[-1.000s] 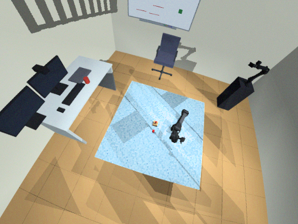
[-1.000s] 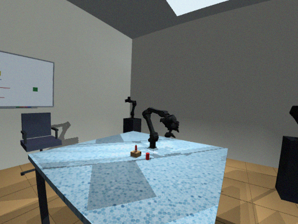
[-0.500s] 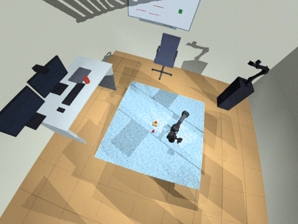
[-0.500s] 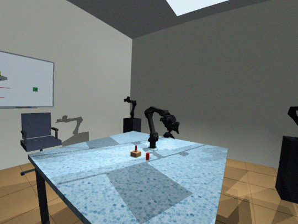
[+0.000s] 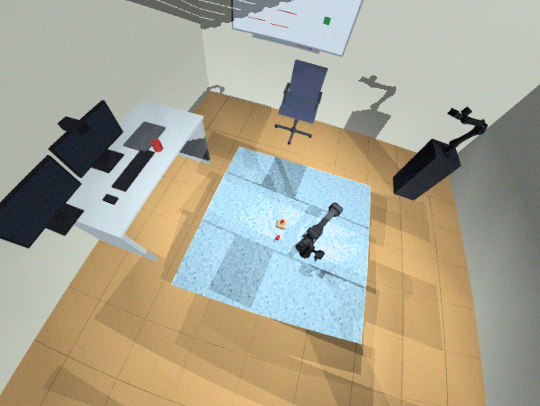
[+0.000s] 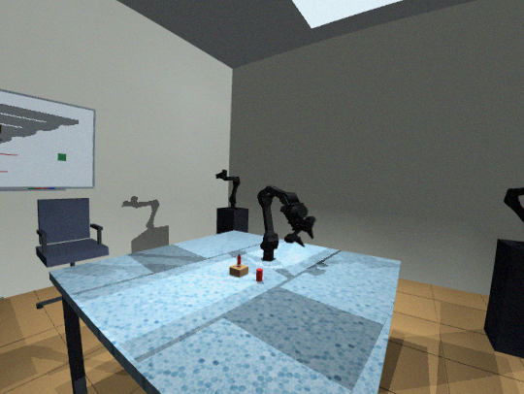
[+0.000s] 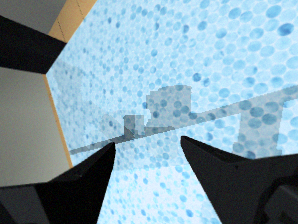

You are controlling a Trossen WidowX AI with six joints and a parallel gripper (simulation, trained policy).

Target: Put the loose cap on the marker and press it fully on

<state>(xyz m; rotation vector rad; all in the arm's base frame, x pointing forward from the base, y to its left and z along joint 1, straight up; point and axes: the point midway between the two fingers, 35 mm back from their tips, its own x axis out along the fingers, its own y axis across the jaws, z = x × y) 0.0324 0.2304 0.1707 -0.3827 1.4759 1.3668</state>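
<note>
Now: the red cap 25 cm ahead of my gripper tip, 12 cm to the right of it and 12 cm below it. Round my gripper tip: red marker 25 cm ahead, 24 cm to the right, 7 cm below; tan holder block 25 cm ahead, 24 cm to the right, 13 cm below.
</note>
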